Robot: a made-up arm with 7 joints. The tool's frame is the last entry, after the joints. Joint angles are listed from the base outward.
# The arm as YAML. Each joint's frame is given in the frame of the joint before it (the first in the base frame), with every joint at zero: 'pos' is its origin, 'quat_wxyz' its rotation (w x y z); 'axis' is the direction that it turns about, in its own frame. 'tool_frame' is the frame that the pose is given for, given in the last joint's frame.
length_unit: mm
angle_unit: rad
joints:
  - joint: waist
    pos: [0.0, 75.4, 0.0]
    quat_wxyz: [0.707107, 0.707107, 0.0, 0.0]
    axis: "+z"
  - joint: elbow
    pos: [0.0, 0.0, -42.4]
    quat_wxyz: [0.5, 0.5, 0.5, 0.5]
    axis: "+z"
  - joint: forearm
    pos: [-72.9, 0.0, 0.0]
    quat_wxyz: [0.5, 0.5, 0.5, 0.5]
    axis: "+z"
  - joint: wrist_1
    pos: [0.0, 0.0, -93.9]
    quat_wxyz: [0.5, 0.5, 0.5, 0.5]
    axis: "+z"
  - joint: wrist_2
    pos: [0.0, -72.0, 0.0]
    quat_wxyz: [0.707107, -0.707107, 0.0, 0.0]
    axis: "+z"
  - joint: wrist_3
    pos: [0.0, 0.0, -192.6]
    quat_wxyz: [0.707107, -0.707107, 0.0, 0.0]
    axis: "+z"
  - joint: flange
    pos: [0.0, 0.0, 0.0]
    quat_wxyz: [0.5, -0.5, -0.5, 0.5]
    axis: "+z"
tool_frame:
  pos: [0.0, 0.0, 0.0]
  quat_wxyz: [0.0, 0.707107, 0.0, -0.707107]
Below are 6 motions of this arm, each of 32 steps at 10 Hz.
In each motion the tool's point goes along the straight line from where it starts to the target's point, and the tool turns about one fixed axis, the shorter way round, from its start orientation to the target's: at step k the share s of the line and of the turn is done. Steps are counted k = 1, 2, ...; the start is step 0. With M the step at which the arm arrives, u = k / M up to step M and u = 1 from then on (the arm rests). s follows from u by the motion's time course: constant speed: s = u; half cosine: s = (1 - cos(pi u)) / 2; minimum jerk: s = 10 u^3 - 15 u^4 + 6 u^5.
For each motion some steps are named. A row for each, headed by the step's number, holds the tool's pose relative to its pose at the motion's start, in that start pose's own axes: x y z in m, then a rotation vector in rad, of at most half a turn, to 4 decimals.
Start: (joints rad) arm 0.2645 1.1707 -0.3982 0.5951 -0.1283 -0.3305 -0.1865
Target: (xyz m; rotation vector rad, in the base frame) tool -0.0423 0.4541 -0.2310 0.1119 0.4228 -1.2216
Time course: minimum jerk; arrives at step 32
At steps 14, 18, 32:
14: -0.0469 -0.0339 0.0708 -0.5693 0.1219 -0.1974
18: -0.0752 -0.0544 0.1136 -0.9132 0.1954 -0.3166
32: -0.1221 -0.0884 0.1844 -1.4825 0.3173 -0.5139

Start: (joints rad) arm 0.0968 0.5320 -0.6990 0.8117 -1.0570 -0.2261 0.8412
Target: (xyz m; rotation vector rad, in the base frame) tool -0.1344 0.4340 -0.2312 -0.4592 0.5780 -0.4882
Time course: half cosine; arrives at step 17
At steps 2, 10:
2: -0.0030 -0.0137 0.0015 -0.0216 -0.0069 0.0471
10: -0.0567 -0.2577 0.0282 -0.4075 -0.1297 0.8889

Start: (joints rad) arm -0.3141 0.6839 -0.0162 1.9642 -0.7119 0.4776 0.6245
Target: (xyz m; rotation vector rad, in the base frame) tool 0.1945 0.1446 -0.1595 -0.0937 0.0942 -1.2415
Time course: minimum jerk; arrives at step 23
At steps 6, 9, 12, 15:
6: 0.0000 -0.0047 -0.0006 -0.1088 0.0275 0.0017
9: -0.0001 -0.0124 -0.0016 -0.2855 0.0721 0.0044
12: -0.0001 -0.0222 -0.0029 -0.5102 0.1290 0.0079
15: -0.0002 -0.0315 -0.0042 -0.7249 0.1832 0.0113

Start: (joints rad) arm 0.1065 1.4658 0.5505 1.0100 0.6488 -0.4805 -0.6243
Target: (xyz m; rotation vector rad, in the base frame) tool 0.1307 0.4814 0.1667 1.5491 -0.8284 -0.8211
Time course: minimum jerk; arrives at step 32
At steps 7, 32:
7: 0.0009 0.0038 -0.0055 -0.0907 0.0100 -0.0845
32: 0.0128 0.0522 -0.0749 -1.2366 0.1360 -1.1528

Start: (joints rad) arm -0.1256 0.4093 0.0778 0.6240 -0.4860 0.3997 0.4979
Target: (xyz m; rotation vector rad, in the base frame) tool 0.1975 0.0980 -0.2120 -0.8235 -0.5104 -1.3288
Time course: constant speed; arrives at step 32
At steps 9, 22, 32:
9: 0.0381 -0.0319 0.0506 -0.2032 -0.2246 -0.2697
22: 0.0931 -0.0780 0.1236 -0.4967 -0.5490 -0.6593
32: 0.1354 -0.1135 0.1798 -0.7225 -0.7986 -0.9590

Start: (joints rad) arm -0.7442 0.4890 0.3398 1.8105 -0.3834 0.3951 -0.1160
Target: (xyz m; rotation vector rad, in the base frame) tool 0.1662 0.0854 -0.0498 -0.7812 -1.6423 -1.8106
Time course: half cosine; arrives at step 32
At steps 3, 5, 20, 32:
3: 0.0036 0.0011 0.0028 -0.0226 -0.0403 -0.0063
5: 0.0100 0.0030 0.0077 -0.0621 -0.1104 -0.0174
20: 0.1169 0.0350 0.0905 -0.7269 -1.2933 -0.2034
32: 0.1692 0.0507 0.1309 -1.0515 -1.8707 -0.2942

